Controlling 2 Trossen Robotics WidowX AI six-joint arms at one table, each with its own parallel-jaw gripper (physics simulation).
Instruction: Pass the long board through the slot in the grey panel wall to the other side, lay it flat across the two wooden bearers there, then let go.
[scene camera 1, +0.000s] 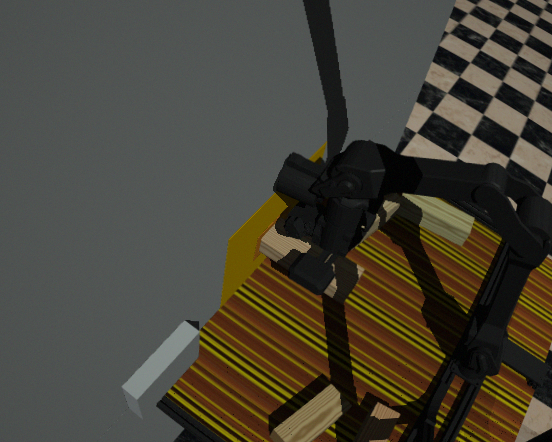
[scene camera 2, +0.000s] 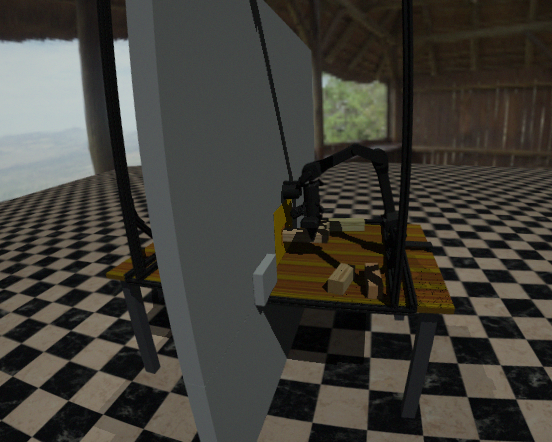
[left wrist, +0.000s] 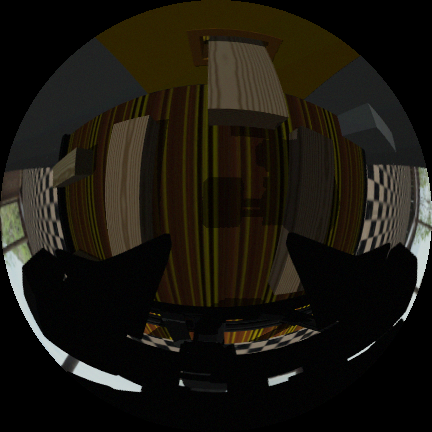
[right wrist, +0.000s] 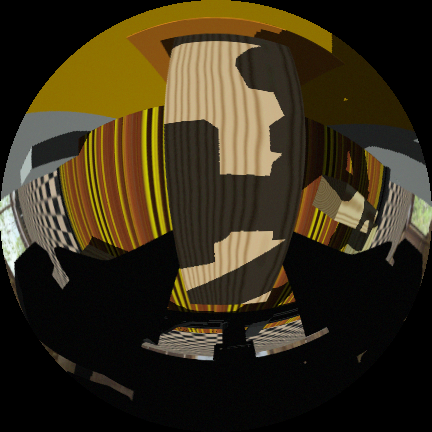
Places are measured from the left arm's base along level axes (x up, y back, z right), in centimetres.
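Where they show: left gripper, fingertip midpoint: (left wrist: 230, 239); right gripper, fingertip midpoint: (scene camera 2: 313, 237) (right wrist: 230, 232); left arm's base, link origin: (left wrist: 208, 323); right arm's base, link origin: (scene camera 1: 469, 365) (right wrist: 232, 323).
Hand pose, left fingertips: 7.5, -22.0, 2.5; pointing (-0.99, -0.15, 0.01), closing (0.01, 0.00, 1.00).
Things, the pixels of their top centre, and the offset from my left fingertips, as dx, dy, dz. "*": a spot on its surface instead.
- long board, top centre: (right wrist: 236, 45) (scene camera 1: 273, 229) (scene camera 2: 284, 230) +0.4, -26.5, +1.3
- orange-rimmed slot, surface spot: (left wrist: 198, 57) * -2.7, -21.0, -3.1
- yellow patch, surface spot: (scene camera 1: 245, 250) * +2.8, -26.4, +9.5
- pale block, top centre: (scene camera 1: 438, 208) (right wrist: 359, 259) (scene camera 2: 346, 219) -4.7, -48.4, -30.0
- light grey block, surface spot: (scene camera 1: 162, 357) * +0.6, -27.7, +31.4
- small block, top centre: (left wrist: 61, 169) -4.7, -10.0, -31.1
The long board (scene camera 1: 280, 240) (scene camera 2: 295, 236) (left wrist: 242, 75) (right wrist: 225, 150) runs through the orange-rimmed slot (left wrist: 198, 57) (right wrist: 145, 40) in the yellow patch (scene camera 1: 245, 250) of the grey panel wall (scene camera 1: 150, 150) (scene camera 2: 225, 200). My right gripper (scene camera 1: 325, 260) (scene camera 2: 312, 234) (right wrist: 230, 232) is shut on its near part, just above the table. In the left wrist view the board's far end sticks out, above and between two wooden bearers (left wrist: 127, 180) (left wrist: 310, 175). My left gripper (left wrist: 230, 239) is open and empty, with its fingertips apart from the board; its shadow falls between the bearers.
On the right arm's side, two short wooden blocks (scene camera 1: 310, 415) (scene camera 1: 382, 412) (scene camera 2: 341, 279) (scene camera 2: 372, 286) lie apart from the board, and a pale block (scene camera 1: 440, 220) (scene camera 2: 347, 224) lies farther back. A light grey block (scene camera 1: 162, 357) (scene camera 2: 265, 280) juts from the wall. Another small block (left wrist: 75, 167) lies beyond one bearer.
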